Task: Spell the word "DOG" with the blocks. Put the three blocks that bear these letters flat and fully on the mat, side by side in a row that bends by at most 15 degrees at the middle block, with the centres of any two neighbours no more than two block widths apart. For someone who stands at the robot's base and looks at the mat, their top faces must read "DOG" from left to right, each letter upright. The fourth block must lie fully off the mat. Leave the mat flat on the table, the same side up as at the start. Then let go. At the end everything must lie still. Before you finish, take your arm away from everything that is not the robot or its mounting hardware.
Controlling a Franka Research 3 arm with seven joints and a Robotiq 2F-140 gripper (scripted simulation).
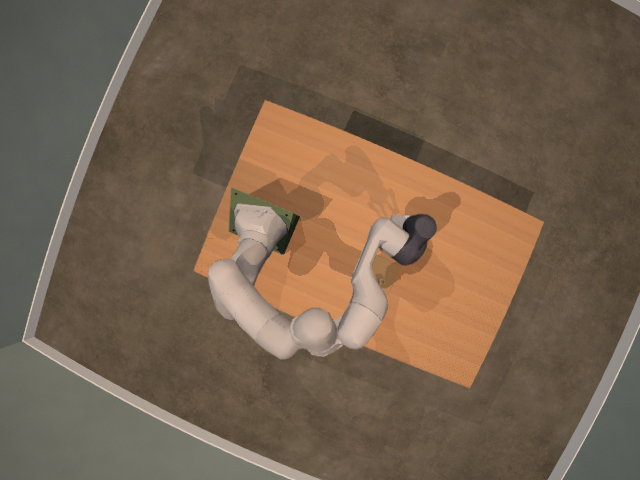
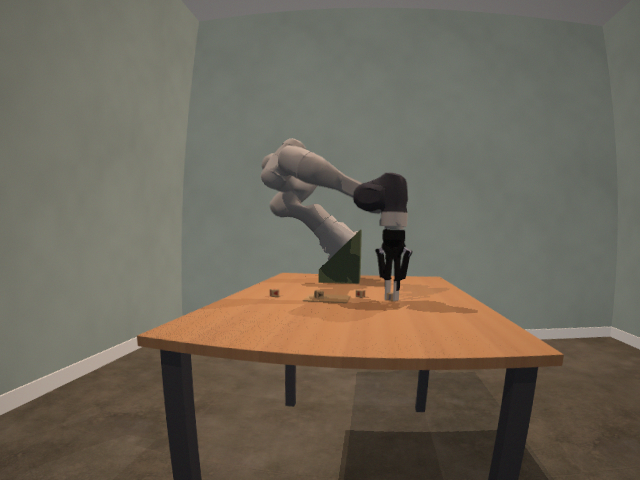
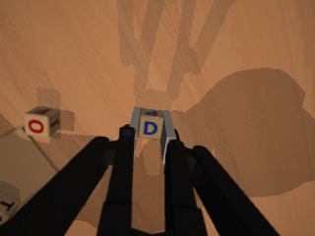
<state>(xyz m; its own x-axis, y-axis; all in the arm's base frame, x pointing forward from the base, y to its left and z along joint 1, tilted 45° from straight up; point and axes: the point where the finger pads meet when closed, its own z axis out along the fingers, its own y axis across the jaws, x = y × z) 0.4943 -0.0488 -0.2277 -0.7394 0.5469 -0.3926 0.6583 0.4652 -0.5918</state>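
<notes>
The mat is 210 mm to the right of my hand, 30 mm below it and 20 mm behind it. From my hand the other things lie so: G block 240 mm to the right, 20 mm below, 10 mm behind.
</notes>
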